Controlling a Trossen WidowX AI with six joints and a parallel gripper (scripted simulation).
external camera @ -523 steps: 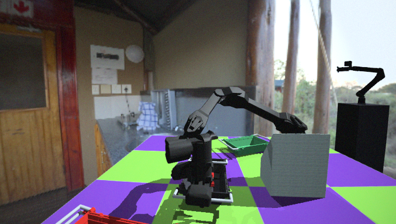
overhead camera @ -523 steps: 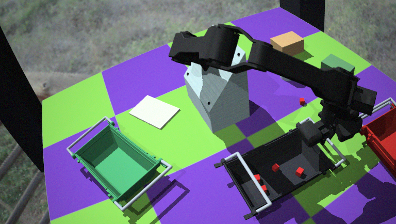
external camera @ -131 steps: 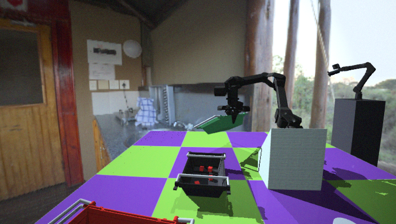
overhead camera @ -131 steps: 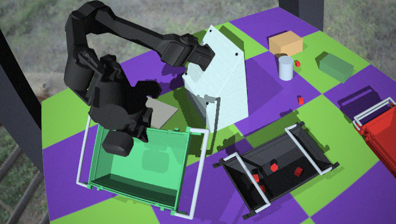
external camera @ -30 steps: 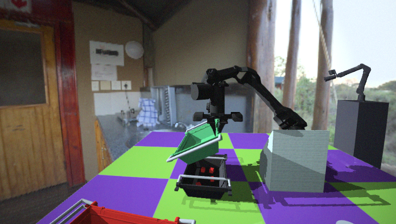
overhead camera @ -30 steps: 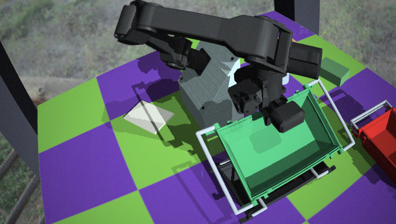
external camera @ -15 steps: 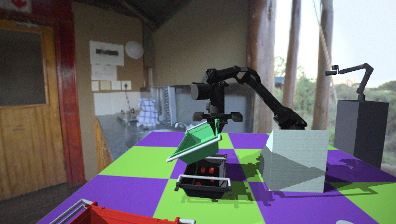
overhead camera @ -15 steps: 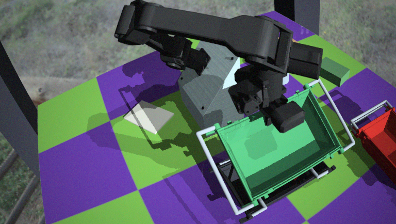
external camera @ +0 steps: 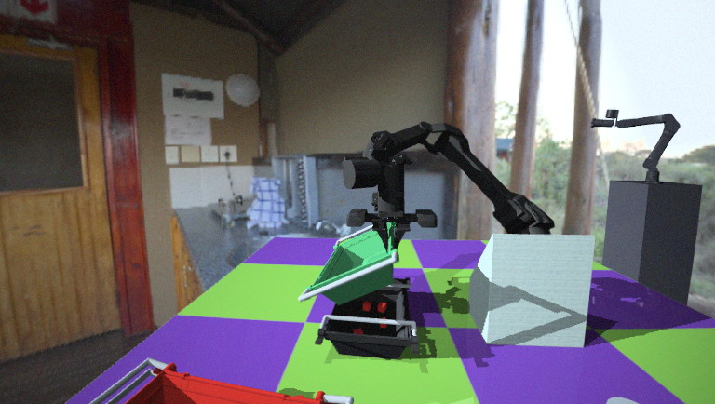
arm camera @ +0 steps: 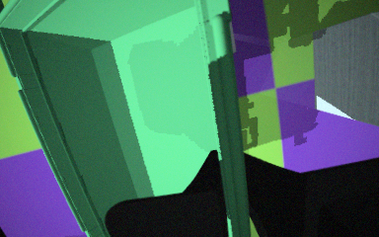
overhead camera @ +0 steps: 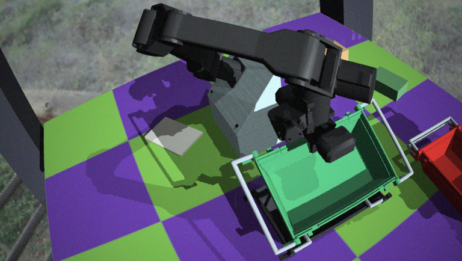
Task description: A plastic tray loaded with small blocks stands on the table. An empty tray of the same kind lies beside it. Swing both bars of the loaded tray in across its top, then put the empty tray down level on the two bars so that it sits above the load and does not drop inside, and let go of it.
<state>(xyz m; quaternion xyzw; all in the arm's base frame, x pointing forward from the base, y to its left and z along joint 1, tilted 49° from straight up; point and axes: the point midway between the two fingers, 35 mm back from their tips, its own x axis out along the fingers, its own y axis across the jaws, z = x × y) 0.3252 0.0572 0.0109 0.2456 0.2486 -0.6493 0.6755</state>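
Now: gripper tip 7 cm short of the green tray. From my gripper tip the other things lie so: dark green block 45 cm to the left, 22 cm behind, 15 cm below; white sheet 37 cm behind, 23 cm to the right, 16 cm below; grey cylinder 30 cm behind, 25 cm to the left, 13 cm below.
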